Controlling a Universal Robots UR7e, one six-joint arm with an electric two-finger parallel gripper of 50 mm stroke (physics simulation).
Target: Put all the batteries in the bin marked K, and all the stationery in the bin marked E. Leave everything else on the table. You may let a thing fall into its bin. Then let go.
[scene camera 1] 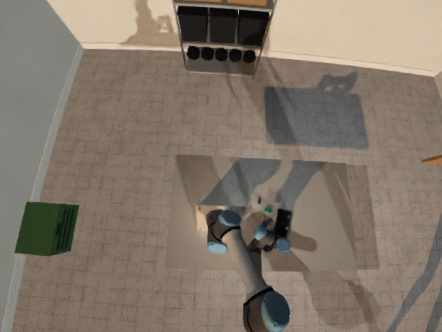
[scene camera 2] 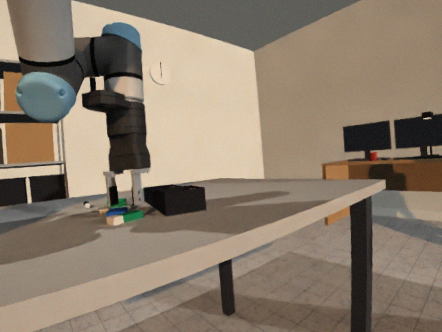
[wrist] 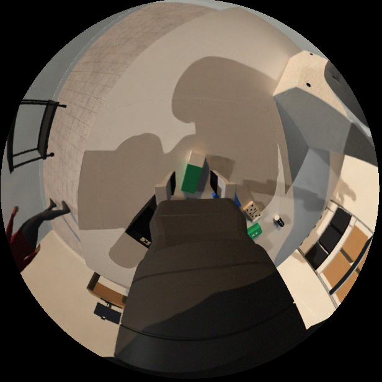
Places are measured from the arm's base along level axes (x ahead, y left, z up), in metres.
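Pixels of known places: gripper, between the fingertips: (scene camera 2: pixel 125 204); arm's base, origin of its link: (scene camera 1: pixel 217 217).
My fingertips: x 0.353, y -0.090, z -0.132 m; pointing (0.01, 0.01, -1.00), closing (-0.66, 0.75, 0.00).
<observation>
Ahead of a thing's pixels: the offset from my fingertips to its top centre. Level surfaces: height alone.
My gripper (scene camera 2: pixel 125 196) (wrist: pixel 192 177) is open and low over the table. In the wrist view a green block with a white end (wrist: pixel 192 176), like an eraser, lies between and beyond the fingertips, not gripped; it also shows in scene camera 2 (scene camera 2: pixel 132 216). A blue thing @[dx -0.005, dy +0.081, dz -0.020 m] (scene camera 2: pixel 116 211) (wrist: pixel 237 200) lies beside it, partly hidden by a finger in the wrist view. A small black-and-white cylinder @[dx -0.059, dy +0.256, dz -0.016 m] (scene camera 1: pixel 259 200) (scene camera 2: pixel 87 205) (wrist: pixel 279 220), like a battery, lies farther off. The black bin marked K (wrist: pixel 141 225) is partly hidden by the gripper body. The E mark is not readable.
A dotted pale tile (wrist: pixel 252 211) and a small green brick @[dx +0.014, dy +0.200, dz -0.012 m] (scene camera 1: pixel 268 210) (wrist: pixel 255 230) lie between the blue thing and the cylinder. The black bin walls (scene camera 1: pixel 283 223) (scene camera 2: pixel 185 201) stand close beside the gripper. The table @[dz -0.030 m] (scene camera 1: pixel 320 220) (scene camera 2: pixel 280 215) carries the robot's base plate (scene camera 1: pixel 201 220).
</observation>
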